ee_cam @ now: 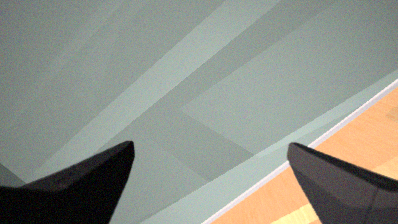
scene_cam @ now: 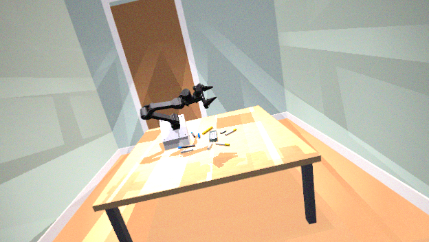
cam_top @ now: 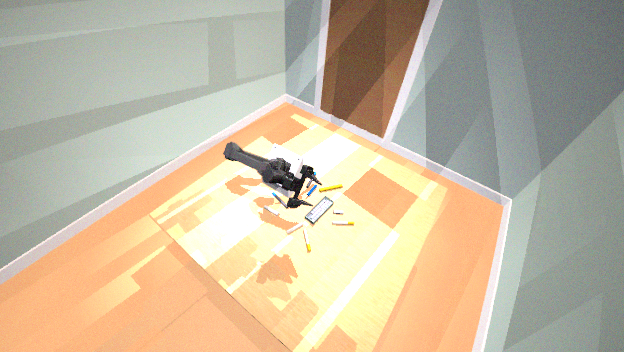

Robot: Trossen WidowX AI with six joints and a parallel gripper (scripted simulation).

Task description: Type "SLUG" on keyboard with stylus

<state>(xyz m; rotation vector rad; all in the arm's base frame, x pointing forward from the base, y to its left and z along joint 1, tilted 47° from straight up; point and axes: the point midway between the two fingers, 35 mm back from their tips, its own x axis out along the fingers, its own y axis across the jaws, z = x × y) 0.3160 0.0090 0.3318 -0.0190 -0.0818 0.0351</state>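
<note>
Now: the L key 4 cm behind my gripper tip, 27 cm to the left of it and 39 cm below it. From my gripper tip the other things lie so: blue stylus 18 cm behind, 26 cm to the left, 39 cm below; yellow pen 10 cm behind, 37 cm to the left, 39 cm below; flat grey block 3 cm ahead, 25 cm to the left, 39 cm below.
</note>
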